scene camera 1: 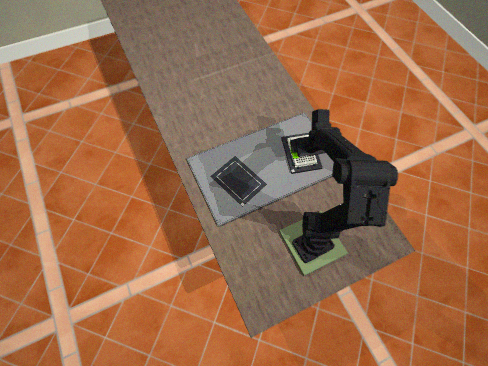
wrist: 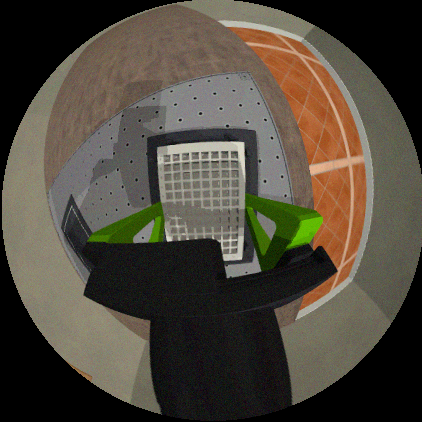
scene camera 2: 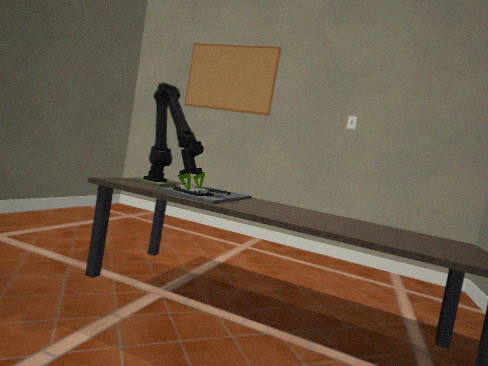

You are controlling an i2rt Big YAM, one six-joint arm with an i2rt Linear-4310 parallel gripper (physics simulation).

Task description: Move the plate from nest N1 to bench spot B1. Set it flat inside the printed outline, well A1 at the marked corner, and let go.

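Places are measured from the arm's base along level axes (x back, y up, z left), in metres.
Pixels of known places: gripper, fingertip midpoint: [scene camera 1: 301, 149] [wrist: 202, 202] [scene camera 2: 194, 189]; arm's base at its link origin: [scene camera 1: 312, 244] [scene camera 2: 155, 180].
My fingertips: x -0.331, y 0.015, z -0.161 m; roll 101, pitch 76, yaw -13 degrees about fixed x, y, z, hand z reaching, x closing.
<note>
Ahead of a thing's pixels: the offset from my fingertips to its middle. "spot": to the spot under its first point. Level surfaces: height alone.
The plate @[dx +0.004, dy +0.000, dz +0.001 m] [scene camera 1: 306, 161] [scene camera 2: 199, 191] [wrist: 202, 175] is off-white with a grid of wells. It sits in nest N1 [scene camera 1: 306, 169] [wrist: 202, 136], a dark rectangular frame. My gripper [scene camera 1: 302, 153] [scene camera 2: 194, 187] [wrist: 202, 202] has green fingers, shut on the plate, one against each long side. The palm and arm hide part of the plate in the wrist view and scene camera 1. I cannot make out well A1. Bench spot B1 @[spot: dx +0.004, dy -0.017, dz +0.270 m] [scene camera 1: 239, 181] [wrist: 75, 225] is a dark pad with a thin pale outline, turned at an angle, with a small pale mark near one corner.
Nest and pad are on a grey perforated board [scene camera 1: 215, 202] [wrist: 215, 105] on the long brown table @[dy -0.032 m] [scene camera 1: 200, 85] [scene camera 2: 325, 220]. The arm's base stands on a green plate [scene camera 1: 305, 267] near the table's end. The nest is near one long table edge, B1 towards the other.
</note>
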